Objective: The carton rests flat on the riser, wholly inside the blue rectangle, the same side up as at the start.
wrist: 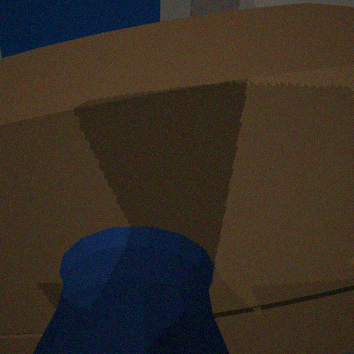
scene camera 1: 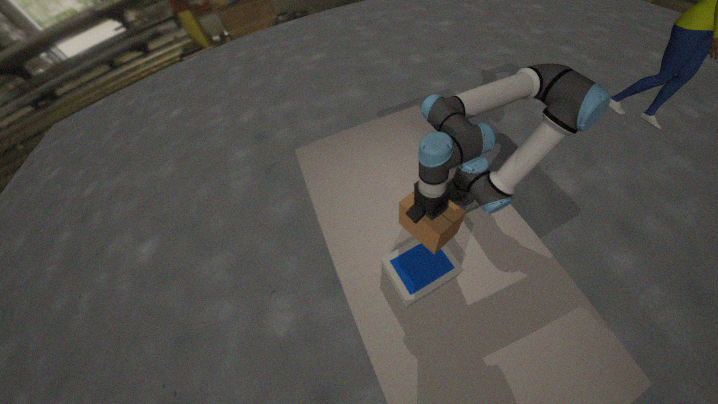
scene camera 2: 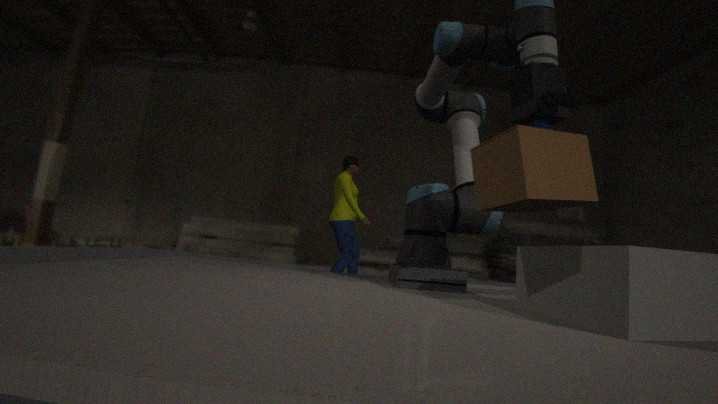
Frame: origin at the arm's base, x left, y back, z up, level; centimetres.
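Seen in the pictures: hand at its tool point: (wrist: 143, 246); arm's base at its link origin: (scene camera 1: 460, 192) (scene camera 2: 422, 267).
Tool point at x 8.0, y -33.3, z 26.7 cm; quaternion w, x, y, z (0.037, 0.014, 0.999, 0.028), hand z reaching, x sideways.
Note:
Offsets run from my tool point to a thing's top centre. Level surfaces: height alone.
My gripper, a blue suction cup (scene camera 2: 540, 124) (wrist: 135, 260) under a dark tool body, is on the top face of the brown carton @[dz +2.3, dx -0.5, dy +1.7 cm] (scene camera 1: 432, 232) (scene camera 2: 558, 168) (wrist: 290, 175) and holds it in the air, about level. In scene camera 1 the cup is hidden by the tool. The pale riser @[dz -19.7, dx +8.5, dy -7.4 cm] (scene camera 1: 434, 284) (scene camera 2: 672, 296) stands below with a clear gap under the carton. The blue rectangle @[dz -19.7, dx +8.5, dy -7.4 cm] (scene camera 1: 421, 268) (wrist: 75, 17) lies on its top; the carton covers its far corner in scene camera 1. In the wrist view the rectangle shows past the carton's upper left edge.
The riser stands on a long beige mat @[dz -31.7 cm] (scene camera 1: 346, 200) on the grey floor (scene camera 1: 200, 226). The arm's base (scene camera 2: 426, 276) is behind the carton in scene camera 2. A person in a yellow top (scene camera 1: 690, 45) (scene camera 2: 345, 200) stands beyond the mat.

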